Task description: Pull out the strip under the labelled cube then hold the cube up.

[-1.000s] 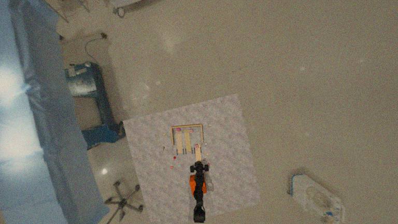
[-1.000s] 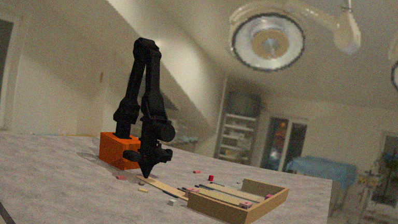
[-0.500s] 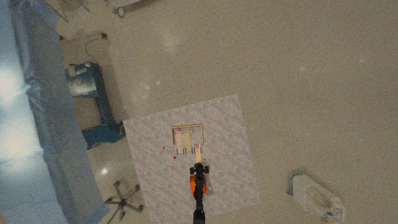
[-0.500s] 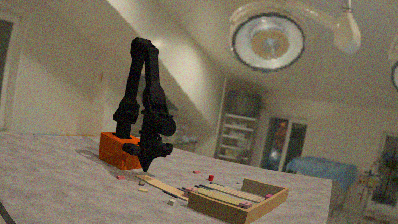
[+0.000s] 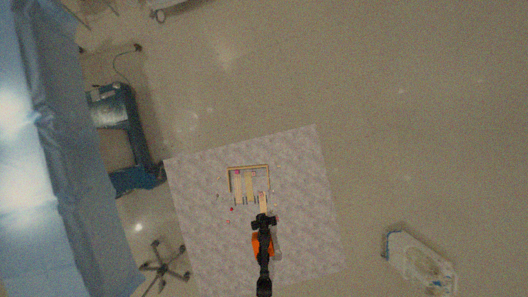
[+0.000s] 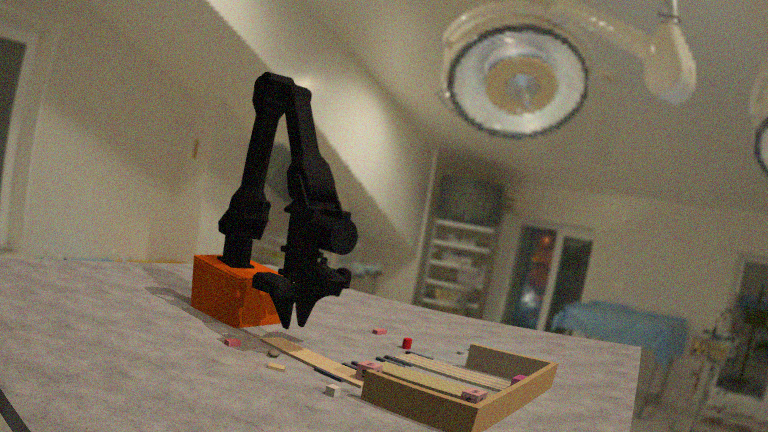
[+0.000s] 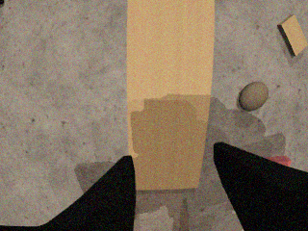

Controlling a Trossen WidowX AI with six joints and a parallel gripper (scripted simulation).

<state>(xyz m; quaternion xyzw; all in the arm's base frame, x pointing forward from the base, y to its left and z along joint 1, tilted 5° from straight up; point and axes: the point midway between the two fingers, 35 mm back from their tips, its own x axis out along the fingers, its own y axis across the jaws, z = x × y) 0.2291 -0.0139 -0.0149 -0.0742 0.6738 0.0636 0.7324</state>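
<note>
The beige cube is 20 cm ahead of my gripper tip, 8 cm to the right of it and 4 cm below it.
</note>
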